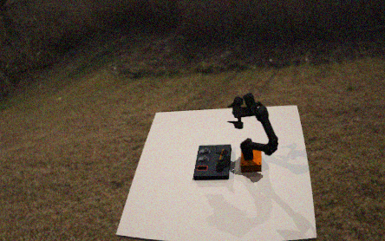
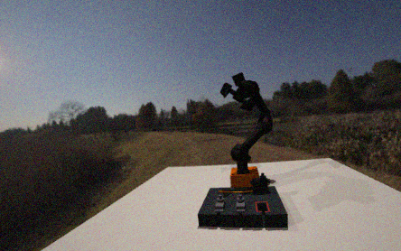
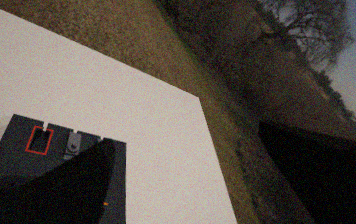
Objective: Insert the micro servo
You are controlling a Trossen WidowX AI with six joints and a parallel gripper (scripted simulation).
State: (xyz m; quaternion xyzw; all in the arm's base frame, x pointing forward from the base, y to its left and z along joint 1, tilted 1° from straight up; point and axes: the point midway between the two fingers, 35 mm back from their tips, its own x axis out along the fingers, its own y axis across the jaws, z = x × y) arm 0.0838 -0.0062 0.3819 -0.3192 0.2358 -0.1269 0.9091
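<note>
Now: the dark deck 100 mm ahead of my gripper tip and 420 mm below it.
</note>
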